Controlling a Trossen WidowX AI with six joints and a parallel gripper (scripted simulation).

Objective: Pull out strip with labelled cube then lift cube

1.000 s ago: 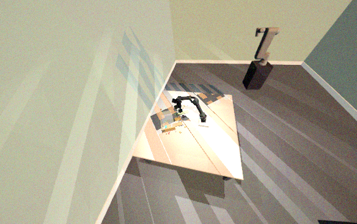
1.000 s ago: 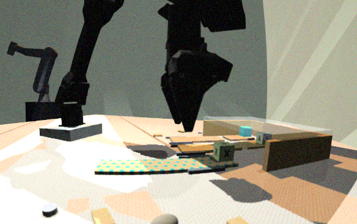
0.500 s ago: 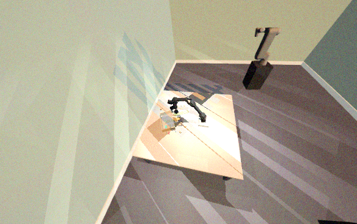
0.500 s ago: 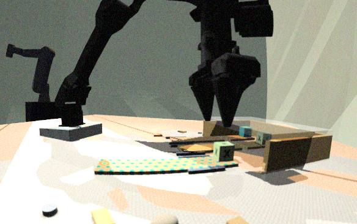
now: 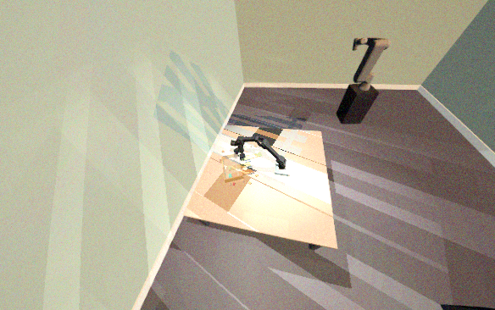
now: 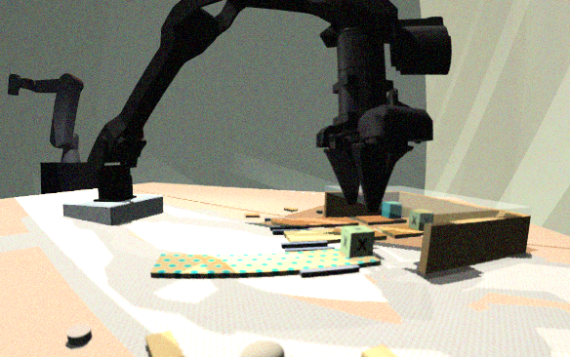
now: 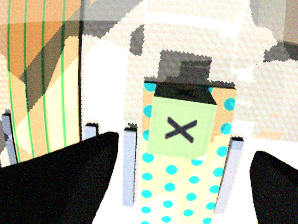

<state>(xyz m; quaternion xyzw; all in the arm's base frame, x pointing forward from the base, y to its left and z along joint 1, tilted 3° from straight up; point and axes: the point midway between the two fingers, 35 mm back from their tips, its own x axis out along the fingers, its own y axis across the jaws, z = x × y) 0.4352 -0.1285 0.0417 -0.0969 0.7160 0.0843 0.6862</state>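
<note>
My gripper tip is 10 cm past the dotted strip, 4 cm to the left of it and 6 cm above it.
</note>
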